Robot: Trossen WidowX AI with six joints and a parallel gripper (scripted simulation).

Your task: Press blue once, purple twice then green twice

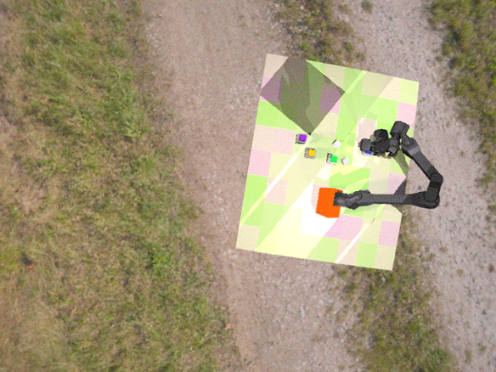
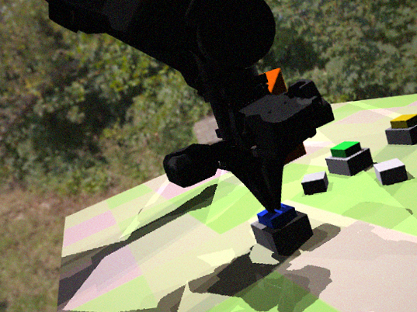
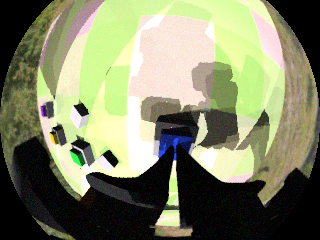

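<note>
My gripper tip is 10 mm above the blue button. Round my gripper tip: purple button (10 mm ahead, 370 mm to the left); yellow button (60 mm behind, 310 mm to the left); green button (80 mm behind, 190 mm to the left).
</note>
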